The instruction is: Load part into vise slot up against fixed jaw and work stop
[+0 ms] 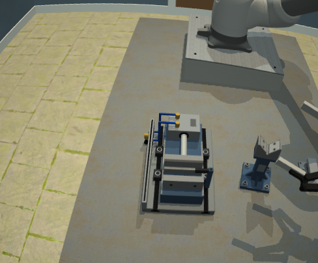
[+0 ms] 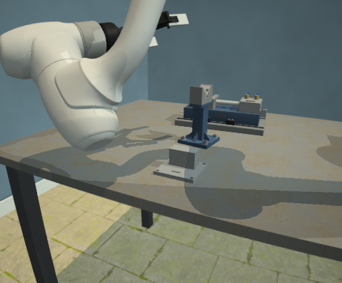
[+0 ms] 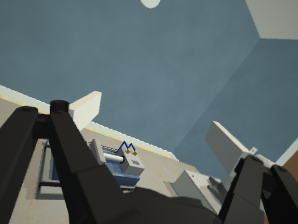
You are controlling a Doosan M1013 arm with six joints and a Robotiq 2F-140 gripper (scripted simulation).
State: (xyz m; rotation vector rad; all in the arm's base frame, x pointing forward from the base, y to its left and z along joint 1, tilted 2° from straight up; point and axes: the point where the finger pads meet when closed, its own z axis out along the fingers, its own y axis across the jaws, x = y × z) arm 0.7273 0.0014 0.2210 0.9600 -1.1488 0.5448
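The part is 280 mm below my hand, 190 mm to the left of it and 110 mm behind it. The rest, counted from my hand: work stop: 210 mm below, 170 mm to the right, 60 mm behind; fixed jaw: 230 mm below, 220 mm to the right, 40 mm behind; blue pedestal: 240 mm below, 100 mm behind.
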